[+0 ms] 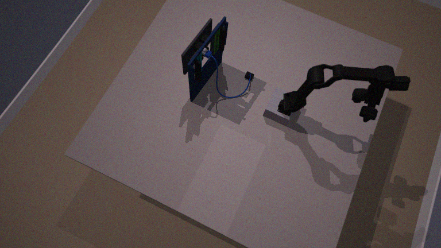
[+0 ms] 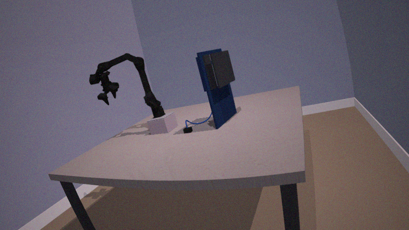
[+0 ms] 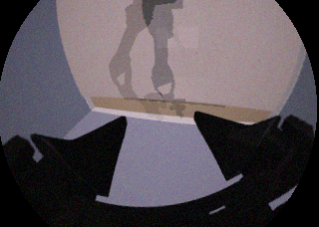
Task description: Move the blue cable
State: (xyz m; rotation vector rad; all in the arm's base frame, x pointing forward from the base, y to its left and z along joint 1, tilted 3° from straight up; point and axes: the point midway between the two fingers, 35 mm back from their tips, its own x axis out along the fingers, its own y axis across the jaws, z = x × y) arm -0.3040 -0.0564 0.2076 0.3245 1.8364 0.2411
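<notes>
My gripper tip is now 76 cm short of the blue plug, 5 cm to the right of it and 9 cm below it. From my gripper tip the other things lie so: black block 55 cm ahead, 8 cm to the right, 24 cm below.
</notes>
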